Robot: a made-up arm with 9 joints. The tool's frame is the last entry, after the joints.
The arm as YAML. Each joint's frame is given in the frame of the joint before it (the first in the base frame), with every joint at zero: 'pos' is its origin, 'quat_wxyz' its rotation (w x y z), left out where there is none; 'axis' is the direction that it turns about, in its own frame. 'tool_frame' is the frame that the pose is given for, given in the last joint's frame.
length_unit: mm
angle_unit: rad
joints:
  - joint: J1
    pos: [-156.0, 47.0, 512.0]
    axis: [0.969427, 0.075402, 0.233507]
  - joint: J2
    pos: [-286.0, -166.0, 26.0]
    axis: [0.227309, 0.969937, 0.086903]
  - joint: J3
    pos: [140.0, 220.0, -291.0]
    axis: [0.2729, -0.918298, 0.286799]
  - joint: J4
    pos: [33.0, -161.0, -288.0]
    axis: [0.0, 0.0, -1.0]
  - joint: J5
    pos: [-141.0, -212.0, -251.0]
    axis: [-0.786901, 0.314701, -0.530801]
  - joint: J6
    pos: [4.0, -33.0, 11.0]
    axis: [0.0, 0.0, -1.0]
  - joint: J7
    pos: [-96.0, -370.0, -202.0]
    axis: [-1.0, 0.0, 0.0]
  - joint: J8
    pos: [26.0, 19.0, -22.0]
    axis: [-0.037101, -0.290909, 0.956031]
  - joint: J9
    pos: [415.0, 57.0, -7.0]
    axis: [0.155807, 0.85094, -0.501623]
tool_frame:
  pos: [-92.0, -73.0, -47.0]
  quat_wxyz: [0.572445, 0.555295, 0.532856, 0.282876]
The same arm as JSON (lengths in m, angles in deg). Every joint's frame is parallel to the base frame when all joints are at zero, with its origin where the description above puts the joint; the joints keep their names.
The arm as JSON. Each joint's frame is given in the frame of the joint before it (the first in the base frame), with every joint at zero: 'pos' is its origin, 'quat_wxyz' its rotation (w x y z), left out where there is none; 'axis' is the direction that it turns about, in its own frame. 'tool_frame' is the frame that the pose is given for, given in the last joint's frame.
{"length_unit": "m", "angle_unit": "deg", "joints": [
  {"joint": "J1", "pos": [-0.156, 0.047, 0.512], "axis": [0.969427, 0.075402, 0.233507]},
  {"joint": "J2", "pos": [-0.286, -0.166, 0.026], "axis": [0.227309, 0.969937, 0.086903]},
  {"joint": "J3", "pos": [0.14, 0.22, -0.291], "axis": [0.2729, -0.918298, 0.286799]},
  {"joint": "J4", "pos": [0.033, -0.161, -0.288], "axis": [0.0, 0.0, -1.0]},
  {"joint": "J5", "pos": [-0.141, -0.212, -0.251], "axis": [-0.786901, 0.314701, -0.530801]},
  {"joint": "J6", "pos": [0.004, -0.033, 0.011], "axis": [0.0, 0.0, -1.0]},
  {"joint": "J7", "pos": [-0.096, -0.37, -0.202], "axis": [-1.0, 0.0, 0.0]},
  {"joint": "J8", "pos": [0.026, 0.019, -0.022], "axis": [-0.037101, -0.290909, 0.956031]},
  {"joint": "J9", "pos": [0.415, 0.057, -0.007], "axis": [0.155807, 0.85094, -0.501623]}
], "tool_frame": {"pos": [-0.092, -0.073, -0.047], "quat_wxyz": [0.572445, 0.555295, 0.532856, 0.282876]}}

